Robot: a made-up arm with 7 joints.
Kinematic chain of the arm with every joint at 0, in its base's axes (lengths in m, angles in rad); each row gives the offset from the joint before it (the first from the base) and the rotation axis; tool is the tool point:
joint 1: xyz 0 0.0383 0 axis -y
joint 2: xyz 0 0.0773 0 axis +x
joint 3: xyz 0 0 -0.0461 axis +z
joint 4: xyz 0 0 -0.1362 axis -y
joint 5: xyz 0 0 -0.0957 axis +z
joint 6: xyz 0 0 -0.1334 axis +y
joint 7: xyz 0 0 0 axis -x
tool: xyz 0 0 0
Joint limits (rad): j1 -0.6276..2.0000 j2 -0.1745..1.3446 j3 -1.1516..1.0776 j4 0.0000..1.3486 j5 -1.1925..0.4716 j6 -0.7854..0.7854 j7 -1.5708..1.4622
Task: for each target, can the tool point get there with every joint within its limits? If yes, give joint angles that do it. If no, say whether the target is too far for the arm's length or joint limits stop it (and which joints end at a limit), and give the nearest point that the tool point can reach.
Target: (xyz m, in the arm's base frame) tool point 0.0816 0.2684 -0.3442
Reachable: yes | joints -0.1408 0.2163 0.5468 0.7206 -0.4337 -0.4326 0.0216
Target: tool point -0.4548 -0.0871 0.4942
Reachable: no: too far | nearest point 0.1090 -0.0010 0.2804 | short by 0.609 m
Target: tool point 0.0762 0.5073 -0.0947
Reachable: yes | joints 0.4945 1.2074 0.8928 0.1547 -0.7379 -0.4987 -0.7762
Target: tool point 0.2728 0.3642 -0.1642
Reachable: yes | joints 0.8467 0.5121 0.8310 0.3829 -0.1495 -0.6418 0.5755
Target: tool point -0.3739 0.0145 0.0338
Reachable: no: joint limits stop it (at a limit: joint 1, joint 2, joint 4) | nearest point -0.2379 0.0442 -0.3279 | short by 0.388 m
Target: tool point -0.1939 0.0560 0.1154
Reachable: no: joint limits stop it (at a limit: joint 1, joint 2, joint 4) | nearest point -0.1343 0.3683 0.1491 | short by 0.320 m
